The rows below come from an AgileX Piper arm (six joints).
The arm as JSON. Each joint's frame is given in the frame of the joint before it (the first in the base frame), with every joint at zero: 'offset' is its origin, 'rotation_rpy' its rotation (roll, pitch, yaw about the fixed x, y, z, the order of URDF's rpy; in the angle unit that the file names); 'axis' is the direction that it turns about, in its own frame. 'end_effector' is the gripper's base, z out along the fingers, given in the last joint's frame.
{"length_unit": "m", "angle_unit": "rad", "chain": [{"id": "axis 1", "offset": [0.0, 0.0, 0.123], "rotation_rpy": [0.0, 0.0, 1.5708], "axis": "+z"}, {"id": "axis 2", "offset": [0.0, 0.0, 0.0], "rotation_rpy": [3.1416, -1.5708, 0.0], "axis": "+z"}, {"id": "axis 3", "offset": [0.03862, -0.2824, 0.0], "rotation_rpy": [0.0, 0.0, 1.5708], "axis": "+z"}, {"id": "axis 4", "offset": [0.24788, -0.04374, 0.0], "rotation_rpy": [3.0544, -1.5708, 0.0], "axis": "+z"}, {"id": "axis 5", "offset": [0.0, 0.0, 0.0], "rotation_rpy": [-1.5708, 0.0, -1.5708], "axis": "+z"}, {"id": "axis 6", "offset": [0.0, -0.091, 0.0], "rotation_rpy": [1.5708, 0.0, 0.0], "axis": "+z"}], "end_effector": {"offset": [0.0, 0.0, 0.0], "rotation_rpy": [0.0, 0.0, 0.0]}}
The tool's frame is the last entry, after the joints.
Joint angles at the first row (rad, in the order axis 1, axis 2, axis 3, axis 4, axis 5, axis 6):
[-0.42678, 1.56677, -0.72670, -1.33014, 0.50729, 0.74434]
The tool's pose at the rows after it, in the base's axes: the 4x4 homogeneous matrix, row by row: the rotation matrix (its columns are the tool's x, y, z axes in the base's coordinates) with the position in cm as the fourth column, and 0 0 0 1 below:
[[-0.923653 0.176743 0.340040 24.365], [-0.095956 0.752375 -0.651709 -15.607], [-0.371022 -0.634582 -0.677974 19.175], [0 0 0 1]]
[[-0.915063 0.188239 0.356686 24.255], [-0.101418 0.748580 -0.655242 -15.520], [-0.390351 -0.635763 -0.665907 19.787], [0 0 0 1]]
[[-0.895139 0.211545 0.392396 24.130], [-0.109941 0.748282 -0.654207 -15.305], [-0.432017 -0.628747 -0.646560 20.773], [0 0 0 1]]
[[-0.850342 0.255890 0.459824 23.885], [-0.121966 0.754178 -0.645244 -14.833], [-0.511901 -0.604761 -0.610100 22.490], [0 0 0 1]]
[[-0.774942 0.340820 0.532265 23.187], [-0.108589 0.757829 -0.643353 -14.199], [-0.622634 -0.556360 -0.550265 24.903], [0 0 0 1]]
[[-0.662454 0.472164 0.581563 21.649], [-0.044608 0.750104 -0.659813 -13.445], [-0.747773 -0.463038 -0.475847 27.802], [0 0 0 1]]
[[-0.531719 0.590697 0.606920 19.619], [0.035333 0.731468 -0.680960 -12.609], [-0.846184 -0.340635 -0.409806 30.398], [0 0 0 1]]
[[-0.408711 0.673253 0.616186 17.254], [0.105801 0.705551 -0.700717 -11.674], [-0.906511 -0.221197 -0.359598 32.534], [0 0 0 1]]
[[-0.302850 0.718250 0.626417 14.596], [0.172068 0.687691 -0.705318 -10.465], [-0.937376 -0.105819 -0.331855 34.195], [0 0 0 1]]
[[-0.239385 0.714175 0.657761 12.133], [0.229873 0.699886 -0.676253 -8.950], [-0.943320 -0.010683 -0.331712 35.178], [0 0 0 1]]
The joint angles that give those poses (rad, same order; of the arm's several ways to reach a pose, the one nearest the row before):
[-0.42695, 1.55272, -0.72670, -1.33015, 0.48458, 0.74543]
[-0.42694, 1.53110, -0.72670, -1.33016, 0.48031, 0.74545]
[-0.42690, 1.49564, -0.72671, -1.33014, 0.46216, 0.75377]
[-0.42691, 1.43301, -0.72669, -1.32658, 0.42146, 0.77535]
[-0.42693, 1.34366, -0.72670, -1.31534, 0.38706, 0.82817]
[-0.42693, 1.22722, -0.72669, -1.26547, 0.38681, 0.89850]
[-0.42693, 1.10812, -0.72670, -1.18376, 0.40931, 0.94905]
[-0.42688, 0.98953, -0.72671, -1.07830, 0.44931, 0.95453]
[-0.42692, 0.86487, -0.72671, -0.92643, 0.49907, 0.89679]
[-0.42688, 0.74616, -0.72670, -0.72119, 0.54668, 0.76170]

